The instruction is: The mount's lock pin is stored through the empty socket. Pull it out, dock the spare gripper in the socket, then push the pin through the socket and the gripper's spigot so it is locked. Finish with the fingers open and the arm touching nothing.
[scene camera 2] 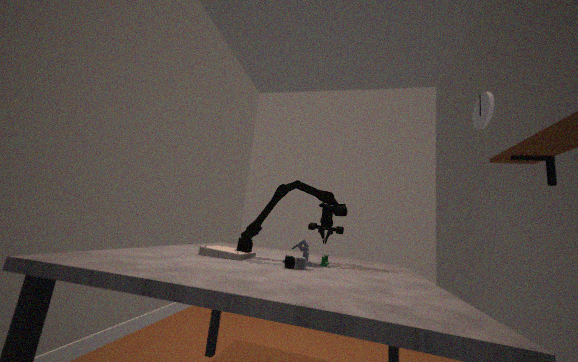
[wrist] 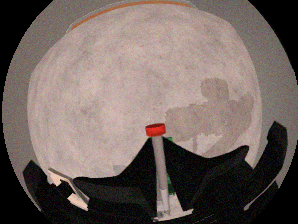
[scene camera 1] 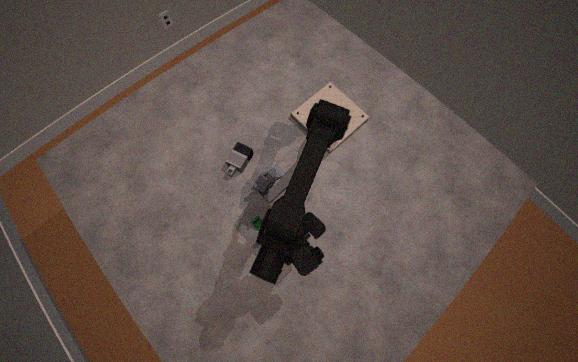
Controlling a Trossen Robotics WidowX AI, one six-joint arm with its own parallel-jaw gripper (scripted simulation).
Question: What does my gripper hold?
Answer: A lock pin.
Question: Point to a lock pin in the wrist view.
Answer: At 155,131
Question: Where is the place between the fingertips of my gripper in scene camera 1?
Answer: At 296,253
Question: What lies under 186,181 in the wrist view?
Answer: My gripper.
